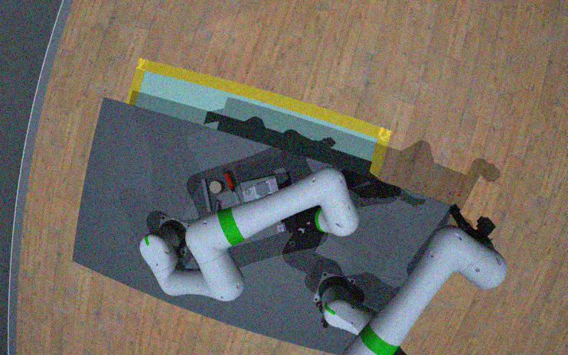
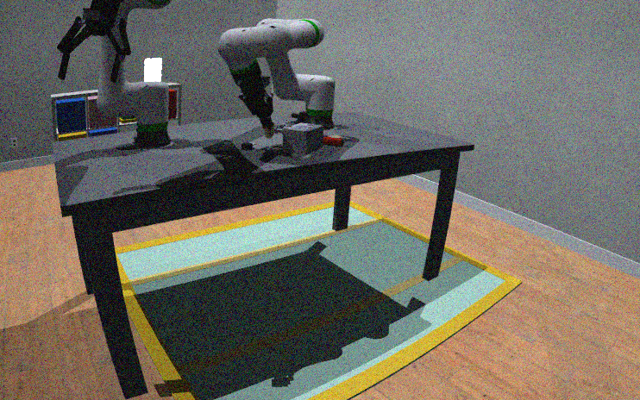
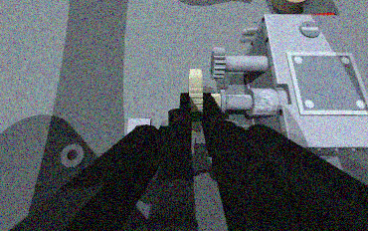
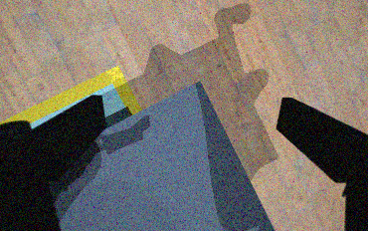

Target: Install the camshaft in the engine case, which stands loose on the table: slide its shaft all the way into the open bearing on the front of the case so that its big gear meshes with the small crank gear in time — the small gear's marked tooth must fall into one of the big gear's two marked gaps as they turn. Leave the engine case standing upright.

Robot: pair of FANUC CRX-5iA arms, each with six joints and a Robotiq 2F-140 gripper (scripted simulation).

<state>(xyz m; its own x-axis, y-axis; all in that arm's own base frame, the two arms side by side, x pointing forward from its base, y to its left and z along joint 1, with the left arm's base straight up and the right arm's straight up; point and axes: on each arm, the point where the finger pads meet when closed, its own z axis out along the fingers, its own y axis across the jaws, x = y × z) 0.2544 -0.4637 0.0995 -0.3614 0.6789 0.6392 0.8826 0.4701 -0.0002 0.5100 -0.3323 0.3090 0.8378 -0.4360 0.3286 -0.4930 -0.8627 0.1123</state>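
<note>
My left gripper is now 2 cm past the crank gear, 8 cm to the right of it and 4 cm above it. Round my left hand: red-handled screwdriver 4 cm ahead, 24 cm to the left, 9 cm below; then dark round part 1 cm behind, 7 cm to the right, 9 cm below; then square plate 7 cm behind, 2 cm to the right, 10 cm below.
</note>
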